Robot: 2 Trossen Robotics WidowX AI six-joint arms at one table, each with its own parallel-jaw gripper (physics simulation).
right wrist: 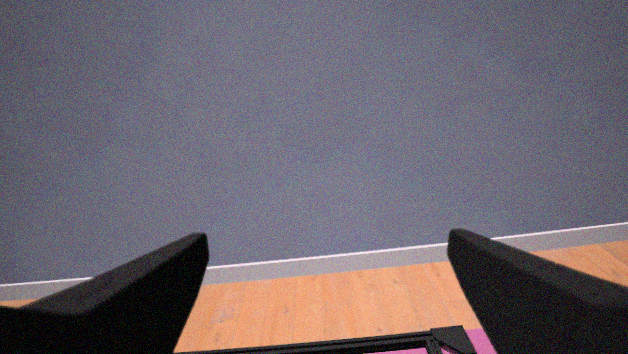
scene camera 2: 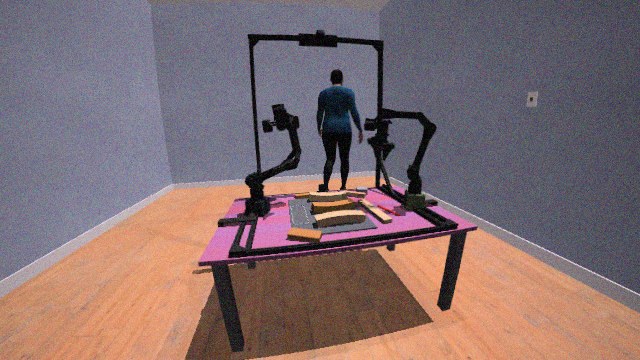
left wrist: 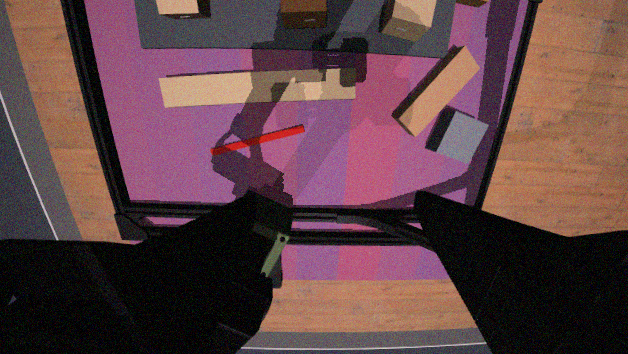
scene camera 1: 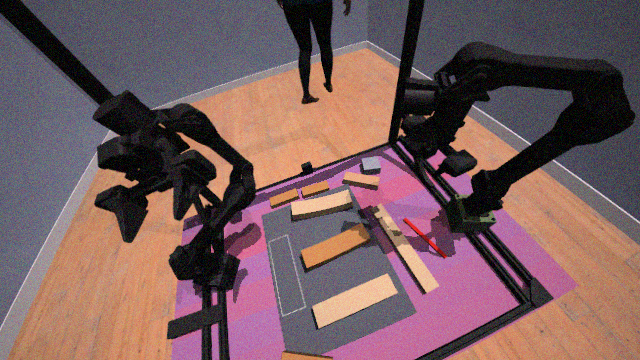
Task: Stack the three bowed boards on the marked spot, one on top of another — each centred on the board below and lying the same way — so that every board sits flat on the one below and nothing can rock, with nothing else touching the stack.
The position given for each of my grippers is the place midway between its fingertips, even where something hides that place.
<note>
My left gripper point(scene camera 1: 422, 165) is open, holding nothing. My right gripper point(scene camera 1: 152, 231) is open, holding nothing. The table carries a long pale plank point(scene camera 1: 421, 274) and a grey block point(left wrist: 456, 135).
The long pale plank also shows in the left wrist view point(left wrist: 315, 84). My left gripper shows as well in the left wrist view point(left wrist: 335, 201). My right gripper also shows in the right wrist view point(right wrist: 328, 243). The right wrist view misses the grey block: it is out of frame. The right wrist view does not show the long pale plank: it is out of frame.
</note>
